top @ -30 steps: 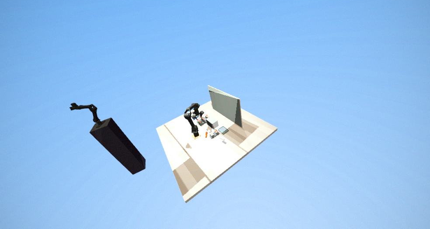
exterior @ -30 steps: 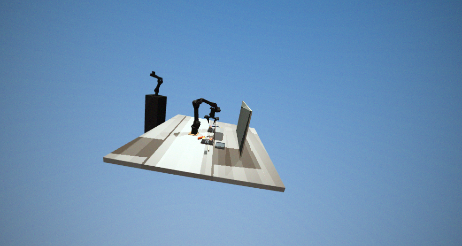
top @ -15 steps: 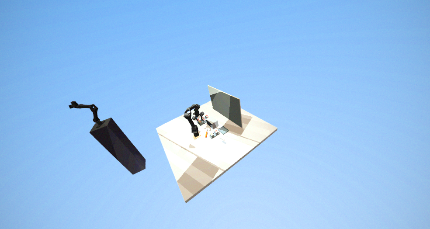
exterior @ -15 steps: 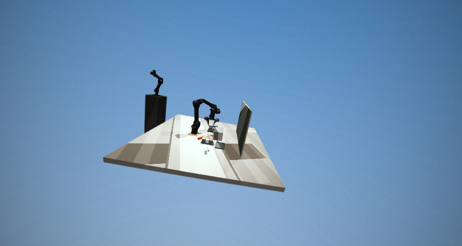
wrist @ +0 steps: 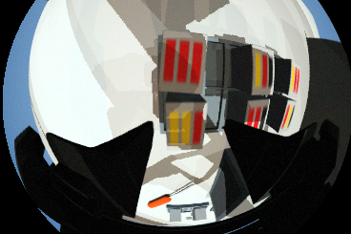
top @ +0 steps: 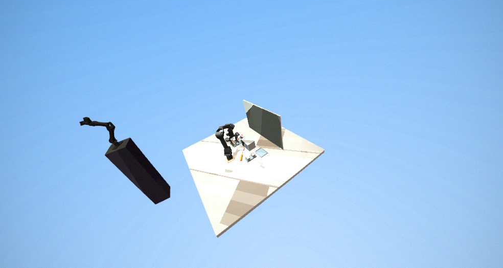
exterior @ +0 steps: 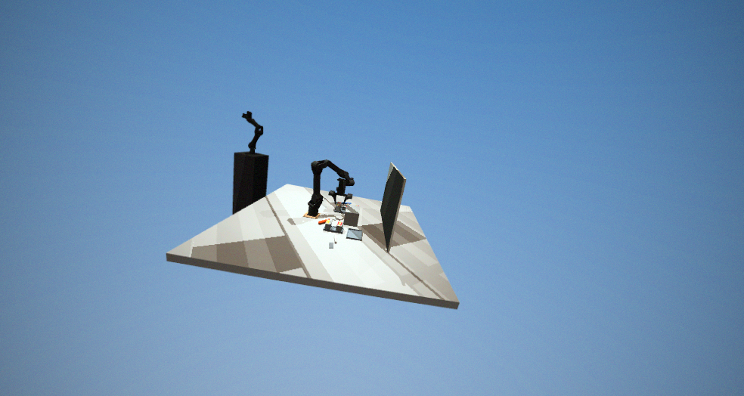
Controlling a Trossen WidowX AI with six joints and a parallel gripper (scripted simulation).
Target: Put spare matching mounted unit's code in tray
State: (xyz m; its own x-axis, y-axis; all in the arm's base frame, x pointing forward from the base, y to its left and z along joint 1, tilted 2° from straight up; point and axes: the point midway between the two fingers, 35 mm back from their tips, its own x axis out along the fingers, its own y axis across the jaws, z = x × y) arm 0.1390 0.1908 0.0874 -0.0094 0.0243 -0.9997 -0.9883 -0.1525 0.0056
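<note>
My gripper tip is 10 mm to the left of the spare and 10 mm above it. The rest, counted from my gripper tip: flat tray 330 mm to the right, 210 mm ahead, 50 mm below; grey mounted unit 140 mm ahead, 130 mm to the right; thin blue bar 200 mm to the left, 50 mm below, 10 mm behind.
</note>
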